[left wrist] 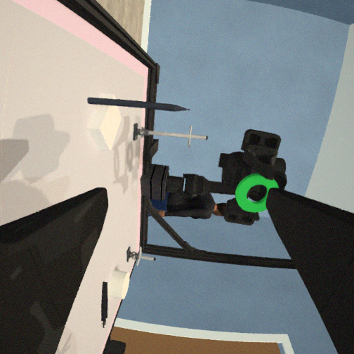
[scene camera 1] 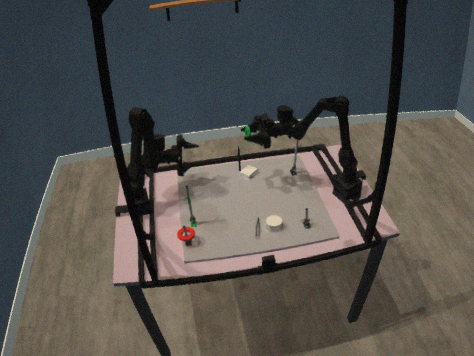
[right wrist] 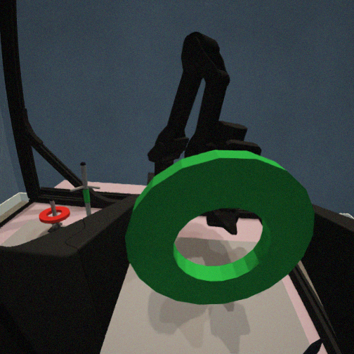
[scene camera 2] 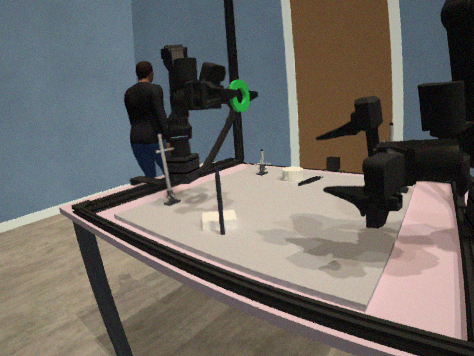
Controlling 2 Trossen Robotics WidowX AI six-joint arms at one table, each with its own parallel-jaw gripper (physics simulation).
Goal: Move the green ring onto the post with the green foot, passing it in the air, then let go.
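Places are measured from the left arm's base along level axes (x down, y left, z ahead), in centimetres.
Where they show: left gripper, fingertip midpoint: [scene camera 1: 198, 154] [scene camera 2: 320, 164]; right gripper, fingertip midpoint: [scene camera 1: 242, 134] [scene camera 2: 248, 93]; left arm's base, link origin: [scene camera 1: 137, 196]; right arm's base, link origin: [scene camera 1: 348, 179] [scene camera 2: 180, 156].
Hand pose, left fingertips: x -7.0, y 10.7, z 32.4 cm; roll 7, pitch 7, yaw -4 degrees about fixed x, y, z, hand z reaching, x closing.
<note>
Things, the pixels of their top centre, and the offset from my left fingertips. "spot": a spot on its surface instead. Level surfaces: height alone.
- green ring, top centre: [scene camera 2: 238, 79] [scene camera 1: 247, 126] dz +19.6, dx -15.4, dy -11.2 cm
- post with the green foot, surface spot: [scene camera 1: 190, 205] spot: dz -11.2, dx +4.7, dy -28.0 cm
- red ring, top centre: [scene camera 1: 185, 232] dz -16.3, dx +9.4, dy -37.9 cm
- tall post, surface spot: [scene camera 2: 165, 172] [scene camera 1: 294, 156] spot: dz +42.8, dx +6.0, dy -10.2 cm
- dark upright rod, top centre: [scene camera 2: 216, 164] [scene camera 1: 238, 146] dz +19.0, dx +0.7, dy +0.7 cm
- round white block, top centre: [scene camera 2: 292, 168] [scene camera 1: 274, 220] dz +18.8, dx +11.2, dy -42.0 cm
- mat, surface height: dx +14.6 cm
The green ring [scene camera 1: 247, 131] [scene camera 2: 246, 102] [left wrist: 242, 194] [right wrist: 150, 230] is held upright high above the back of the mat. My right gripper [scene camera 1: 248, 134] [scene camera 2: 245, 94] [right wrist: 213, 204] is shut on it. My left gripper [scene camera 1: 192, 157] [scene camera 2: 321, 163] is open and empty, over the left part of the mat in scene camera 1, lower than the ring and apart from it. The post with the green foot [scene camera 1: 190, 205] [right wrist: 86, 195] stands at the mat's left in scene camera 1, with a crossbar and a green band; no ring is on it.
A red ring [scene camera 1: 179, 234] [right wrist: 46, 216] is on a short post beside the green-footed one. A tall post [scene camera 1: 295, 157] [scene camera 2: 165, 172], a dark upright rod [scene camera 1: 239, 161] [scene camera 2: 219, 200], a white block [scene camera 1: 248, 171] and a round white block [scene camera 1: 274, 223] stand on the mat [scene camera 1: 225, 200].
</note>
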